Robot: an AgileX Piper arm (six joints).
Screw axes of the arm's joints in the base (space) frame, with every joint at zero. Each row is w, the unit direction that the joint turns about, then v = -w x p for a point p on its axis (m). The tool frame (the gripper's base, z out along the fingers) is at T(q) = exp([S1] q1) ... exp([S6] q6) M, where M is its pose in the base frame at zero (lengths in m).
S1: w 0 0 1 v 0 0 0
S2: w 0 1 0 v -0.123 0 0
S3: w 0 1 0 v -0.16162 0 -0.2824
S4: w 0.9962 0 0.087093 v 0 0.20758 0
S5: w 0 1 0 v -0.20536 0 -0.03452
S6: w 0.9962 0 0.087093 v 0 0.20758 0
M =
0.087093 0 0.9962 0.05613
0 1 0 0
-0.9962 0 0.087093 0.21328
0 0 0 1
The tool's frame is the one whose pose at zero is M.
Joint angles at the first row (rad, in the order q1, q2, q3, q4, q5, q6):
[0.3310, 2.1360, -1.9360, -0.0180, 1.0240, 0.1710]
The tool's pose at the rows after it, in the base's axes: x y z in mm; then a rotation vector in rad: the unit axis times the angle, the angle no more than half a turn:
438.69, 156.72, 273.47, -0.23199, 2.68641, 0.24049
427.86, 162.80, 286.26, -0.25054, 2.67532, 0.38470
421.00, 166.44, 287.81, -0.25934, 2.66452, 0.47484
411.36, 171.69, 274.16, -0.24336, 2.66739, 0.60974
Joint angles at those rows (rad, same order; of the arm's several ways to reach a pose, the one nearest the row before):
[0.3310, 2.0890, -1.9360, 0.0720, 1.0410, 0.1370]
[0.3310, 2.0480, -1.9110, 0.1910, 1.0420, 0.0880]
[0.3310, 2.0220, -1.8680, 0.2690, 1.0180, 0.0520]
[0.3310, 1.9950, -1.7610, 0.3970, 0.9530, -0.0050]

